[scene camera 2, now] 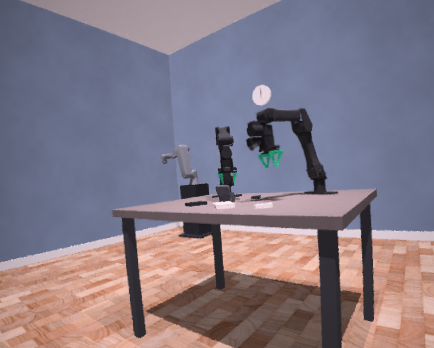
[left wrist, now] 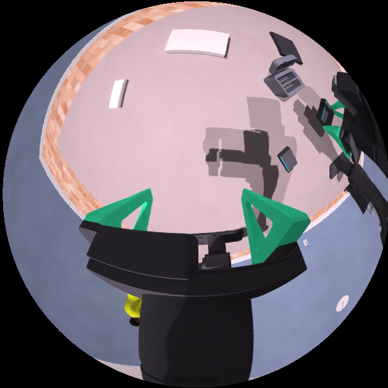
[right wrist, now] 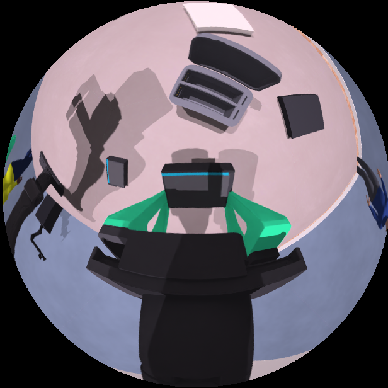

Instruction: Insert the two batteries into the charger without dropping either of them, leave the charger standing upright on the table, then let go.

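Places are measured from the left arm's base along level axes (x ahead, y left, z up), in millimetres.
Pixels of known places: left gripper, fingertip midpoint: (scene camera 2: 271, 167); left arm's base at its link origin: (scene camera 2: 320, 193).
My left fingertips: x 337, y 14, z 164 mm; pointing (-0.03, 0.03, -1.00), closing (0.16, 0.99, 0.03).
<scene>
Ahead of a thing's pixels: the offset from my left fingertips to its middle. "spot": to the spot under its first point.
The grey charger @[spot: 182 mm ahead, 166 mm right, 107 mm down] (scene camera 2: 224, 192) (left wrist: 280, 90) (right wrist: 202, 112) stands on the table with a raised dark-faced panel behind its two open slots; both slots look empty. My right gripper (scene camera 2: 228, 183) (left wrist: 326, 118) (right wrist: 196, 193) is shut on a dark battery with a blue stripe (left wrist: 325, 111) (right wrist: 196, 180). It holds this battery above the table, apart from the charger and on its near side in the right wrist view. The second battery @[43 mm back, 219 mm right, 157 mm down] (scene camera 2: 256, 197) (left wrist: 287, 159) (right wrist: 117, 172) lies on the table. My left gripper (scene camera 2: 271, 165) (left wrist: 196, 193) is open and empty, high above the table.
A dark flat block @[303 mm ahead, 267 mm right, 156 mm down] (scene camera 2: 196, 203) (left wrist: 286, 47) (right wrist: 302, 115) lies beside the charger. A large white block @[260 mm ahead, 38 mm right, 155 mm down] (scene camera 2: 224, 205) (left wrist: 197, 43) (right wrist: 218, 18) lies beyond the charger in the right wrist view. A smaller white block @[176 mm ahead, 151 mm left, 157 mm down] (scene camera 2: 263, 205) (left wrist: 118, 93) lies farther along the table.
</scene>
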